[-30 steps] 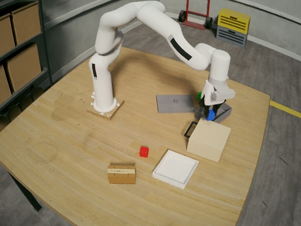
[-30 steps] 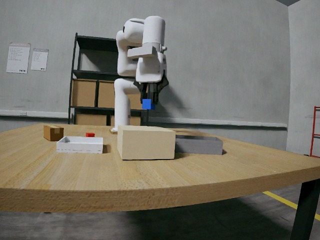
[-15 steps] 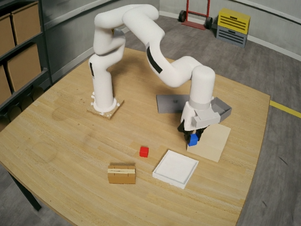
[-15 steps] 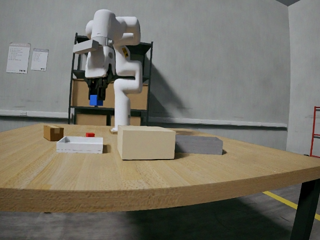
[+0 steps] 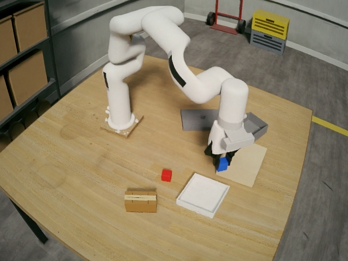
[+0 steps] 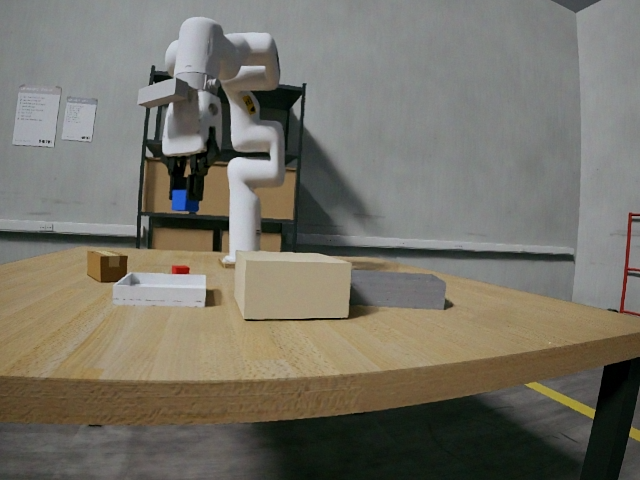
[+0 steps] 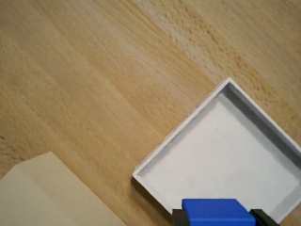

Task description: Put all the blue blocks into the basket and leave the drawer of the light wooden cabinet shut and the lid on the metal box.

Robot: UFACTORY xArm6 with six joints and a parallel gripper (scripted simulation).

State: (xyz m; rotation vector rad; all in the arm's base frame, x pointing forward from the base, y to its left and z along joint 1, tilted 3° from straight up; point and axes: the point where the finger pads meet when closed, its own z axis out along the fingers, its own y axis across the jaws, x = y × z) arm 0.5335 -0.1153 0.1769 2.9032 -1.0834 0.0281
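Right now my hand is 30 mm past the white basket, 40 mm to the left of it and 170 mm above it. The rest, counted from my hand: red block: 190 mm behind, 30 mm to the right, 170 mm below; then light wooden cabinet: 20 mm ahead, 170 mm to the left, 140 mm below; then cardboard box: 190 mm behind, 190 mm to the right, 150 mm below.
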